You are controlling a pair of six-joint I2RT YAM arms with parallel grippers.
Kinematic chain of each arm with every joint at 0, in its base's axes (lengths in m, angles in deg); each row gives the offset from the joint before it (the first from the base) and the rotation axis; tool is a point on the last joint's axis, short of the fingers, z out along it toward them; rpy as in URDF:
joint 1: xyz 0 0 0.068 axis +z
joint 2: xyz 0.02 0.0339 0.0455 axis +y
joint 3: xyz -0.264 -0.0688 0 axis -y
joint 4: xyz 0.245 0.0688 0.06 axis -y
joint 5: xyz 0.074 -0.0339 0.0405 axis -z
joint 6: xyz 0.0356 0 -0.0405 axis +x
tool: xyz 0 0 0 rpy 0 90 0
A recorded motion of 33 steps. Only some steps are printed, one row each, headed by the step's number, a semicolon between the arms.
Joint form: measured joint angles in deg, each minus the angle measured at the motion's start. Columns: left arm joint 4, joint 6, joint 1, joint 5, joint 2, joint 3; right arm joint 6, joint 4, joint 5, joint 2, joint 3, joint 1.
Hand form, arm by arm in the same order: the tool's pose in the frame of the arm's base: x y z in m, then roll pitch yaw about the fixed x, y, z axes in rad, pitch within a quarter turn. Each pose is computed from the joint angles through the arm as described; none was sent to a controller.
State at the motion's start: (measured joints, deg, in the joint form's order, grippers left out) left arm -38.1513 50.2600 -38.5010 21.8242 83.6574 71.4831; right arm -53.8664 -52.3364 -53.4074 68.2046 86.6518 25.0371
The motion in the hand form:
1: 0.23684 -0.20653 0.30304 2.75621 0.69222 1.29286; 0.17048 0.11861 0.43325 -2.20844 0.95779 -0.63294
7: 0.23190 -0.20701 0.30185 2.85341 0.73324 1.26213; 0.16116 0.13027 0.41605 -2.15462 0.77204 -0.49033
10: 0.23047 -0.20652 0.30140 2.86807 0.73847 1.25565; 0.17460 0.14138 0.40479 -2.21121 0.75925 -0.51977
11: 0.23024 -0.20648 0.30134 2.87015 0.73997 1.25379; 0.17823 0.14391 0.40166 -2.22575 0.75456 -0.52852
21: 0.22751 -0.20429 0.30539 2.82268 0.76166 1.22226; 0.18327 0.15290 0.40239 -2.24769 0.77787 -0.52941
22: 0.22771 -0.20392 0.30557 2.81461 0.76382 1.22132; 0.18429 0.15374 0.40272 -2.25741 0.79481 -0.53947
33: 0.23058 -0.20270 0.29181 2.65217 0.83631 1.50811; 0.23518 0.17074 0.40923 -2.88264 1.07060 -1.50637
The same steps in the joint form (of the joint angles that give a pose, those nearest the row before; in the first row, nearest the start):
1: -1.49 0.68 0.02 1.88 0.92 1.55; -4.31 -0.15 0.61 -2.23 -2.69 1.94
7: -5.97 3.02 0.02 8.11 1.71 2.71; -16.28 0.11 4.48 -3.52 -6.69 6.47
10: -6.76 3.59 0.02 9.05 1.68 2.71; -18.18 0.28 5.75 -0.24 -6.69 7.24
11: -6.86 3.69 0.02 9.24 1.68 2.71; -18.75 0.31 6.10 0.61 -6.69 7.32
21: -4.85 3.34 0.07 9.66 0.15 1.64; -17.55 0.31 5.84 2.78 -5.05 8.48
22: -4.35 3.15 0.13 9.55 -0.02 1.42; -16.59 0.28 5.51 3.10 -4.76 8.48
33: 17.51 -16.20 -1.14 -7.17 -4.74 -9.62; 20.76 7.00 14.34 12.00 2.23 6.51

